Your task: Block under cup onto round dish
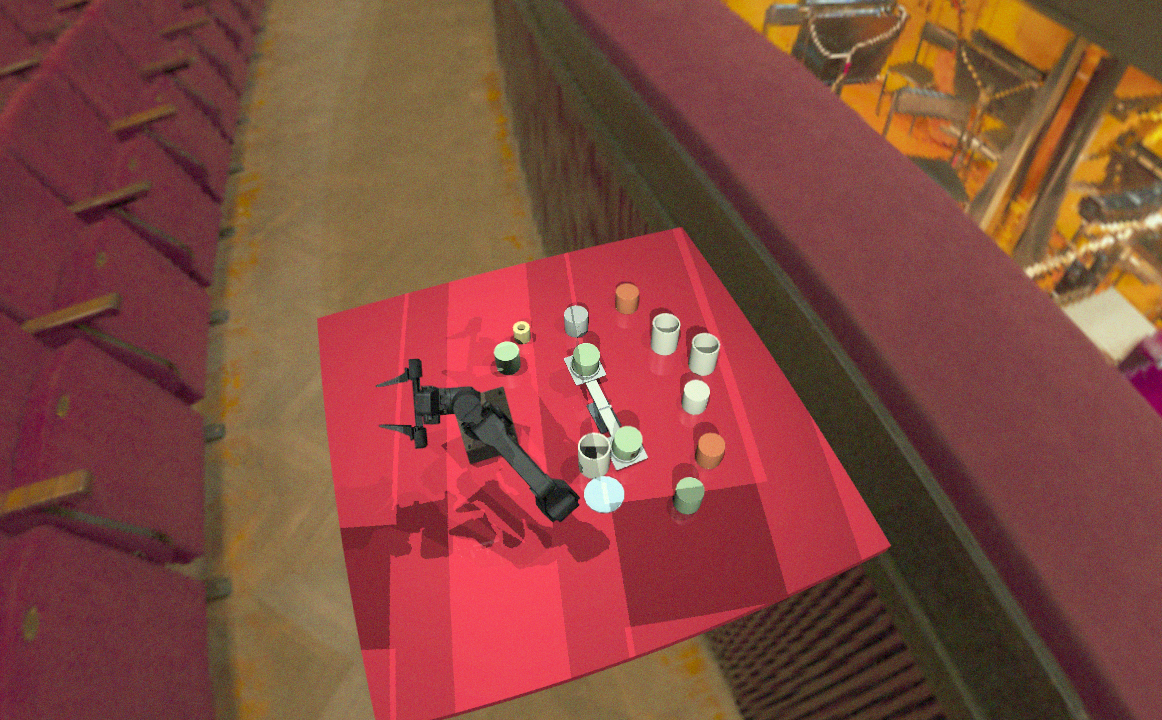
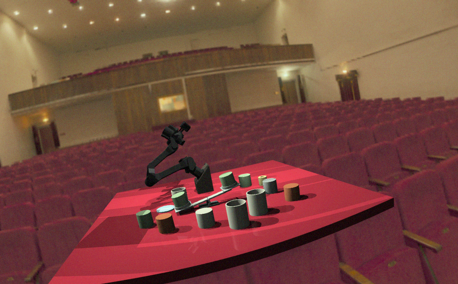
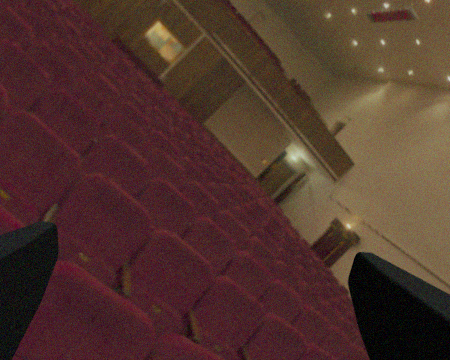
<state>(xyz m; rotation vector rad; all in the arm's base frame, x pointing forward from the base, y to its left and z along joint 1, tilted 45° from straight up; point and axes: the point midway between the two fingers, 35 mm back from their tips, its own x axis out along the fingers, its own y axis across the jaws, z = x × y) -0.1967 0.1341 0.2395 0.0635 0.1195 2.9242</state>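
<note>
Now: the grey block 540 mm ahead of my gripper tip, 80 mm to the right of it and 330 mm below it. Round my gripper tip: pale blue round dish: 450 mm ahead, 170 mm to the right, 370 mm below.
</note>
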